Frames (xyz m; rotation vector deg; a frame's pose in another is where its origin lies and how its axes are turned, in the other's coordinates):
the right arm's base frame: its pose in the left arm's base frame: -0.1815 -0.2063 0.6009 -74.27 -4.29 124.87
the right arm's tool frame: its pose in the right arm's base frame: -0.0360 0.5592 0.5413 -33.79 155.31 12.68
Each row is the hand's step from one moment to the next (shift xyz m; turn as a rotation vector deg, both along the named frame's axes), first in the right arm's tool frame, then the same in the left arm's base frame.
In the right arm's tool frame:
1: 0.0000 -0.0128 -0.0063 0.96 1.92 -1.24
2: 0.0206 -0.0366 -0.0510 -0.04 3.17 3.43
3: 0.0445 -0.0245 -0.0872 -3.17 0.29 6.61
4: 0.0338 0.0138 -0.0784 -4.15 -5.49 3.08
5: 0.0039 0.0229 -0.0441 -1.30 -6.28 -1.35
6: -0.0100 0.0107 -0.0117 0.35 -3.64 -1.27
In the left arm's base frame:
1: 0.0008 0.0136 0.0041 -0.56 -1.71 1.70
2: 0.0002 0.0426 0.0505 0.79 -3.84 -2.54
3: -0.0051 0.0349 0.0945 1.05 -1.22 -7.16
4: -0.0211 -0.0010 0.0839 0.28 5.33 -5.33
5: -0.0285 -0.0114 0.0393 0.33 6.54 -0.14
6: -0.0176 -0.0049 0.0042 0.78 3.67 0.97

